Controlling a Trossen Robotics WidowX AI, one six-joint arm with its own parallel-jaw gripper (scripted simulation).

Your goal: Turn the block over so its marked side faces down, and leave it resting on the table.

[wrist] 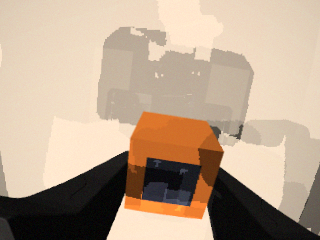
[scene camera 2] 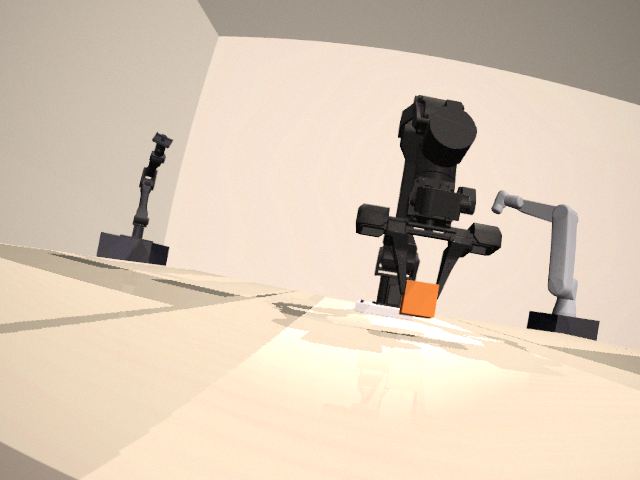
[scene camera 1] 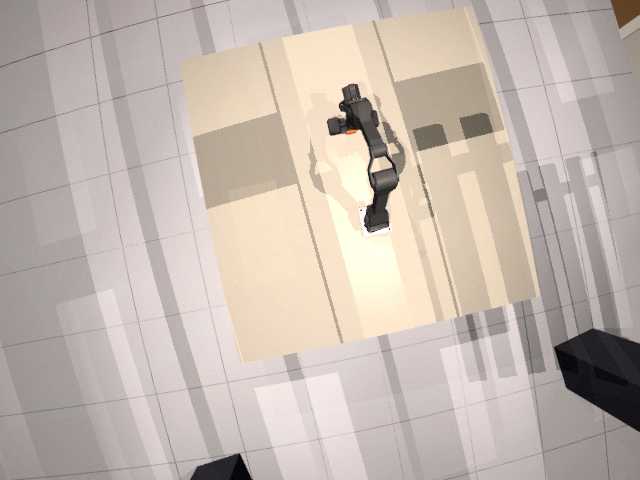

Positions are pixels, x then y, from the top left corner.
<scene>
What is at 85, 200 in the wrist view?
My gripper.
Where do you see an orange block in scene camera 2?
419, 299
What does my gripper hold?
An orange block.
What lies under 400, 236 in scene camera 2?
My gripper.
</scene>
